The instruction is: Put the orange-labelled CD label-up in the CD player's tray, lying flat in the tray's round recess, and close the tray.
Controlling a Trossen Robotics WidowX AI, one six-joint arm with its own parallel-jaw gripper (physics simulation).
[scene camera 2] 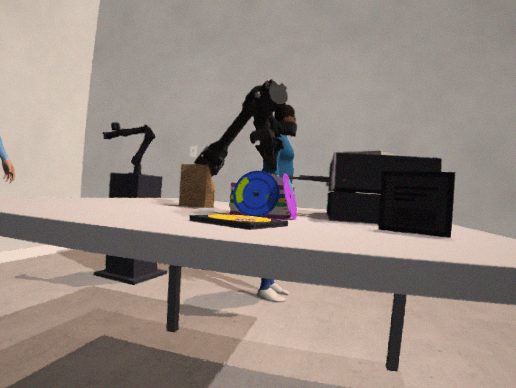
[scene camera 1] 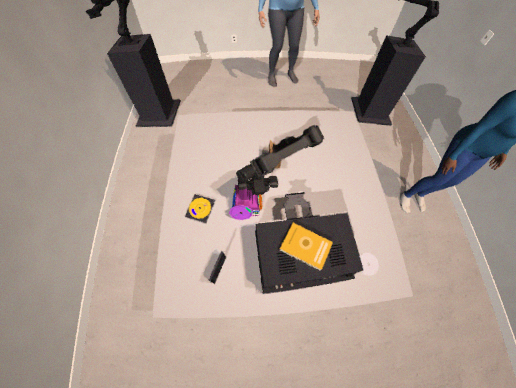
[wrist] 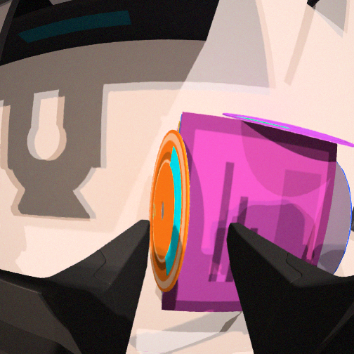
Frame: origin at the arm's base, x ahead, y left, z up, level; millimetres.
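Seen in the pictures: gripper, between the fingertips: (scene camera 2: pixel 273 170); arm's base, origin of its link: (scene camera 2: pixel 199 177) (scene camera 1: pixel 276 151).
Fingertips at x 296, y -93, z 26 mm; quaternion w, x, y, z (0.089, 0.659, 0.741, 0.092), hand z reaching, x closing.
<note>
Offsets run from my fingertips to a thing's top centre.
The orange-labelled CD @(dx -8, dy +13, dz -11 mm) (wrist: pixel 159 187) (scene camera 1: pixel 260 202) stands on edge against one side of a magenta block of cases @(dx -6, dy -56, dz -45 mm) (wrist: pixel 260 165) (scene camera 1: pixel 247 199). Its orange face with a cyan arc shows in the wrist view. My gripper (wrist: pixel 189 230) (scene camera 2: pixel 271 167) is partly open and holds nothing. In the wrist view one fingertip appears on the outer side of the orange CD and the other over the magenta block. The black CD player (scene camera 1: pixel 270 245) (scene camera 2: pixel 390 170) has its thin tray @(dx +106, dy +206, dz +1 mm) (scene camera 2: pixel 312 178) sticking out towards the arm's side. The tray's round recess cannot be made out.
A magenta CD (scene camera 1: pixel 241 213) (scene camera 2: pixel 289 197) and a blue CD @(dx -2, dy -124, dz -11 mm) (scene camera 2: pixel 260 192) lean on the block. A yellow CD @(dx +39, dy -311, dz -116 mm) (scene camera 1: pixel 200 206) lies on a black case. An orange case @(dx +272, dy +216, dz +79 mm) (scene camera 1: pixel 306 255) lies on the player. A black upright panel @(dx +361, dy -170, dz -3 mm) (scene camera 1: pixel 217 267) (scene camera 2: pixel 417 205) and a brown block (scene camera 2: pixel 196 186) stand nearby.
</note>
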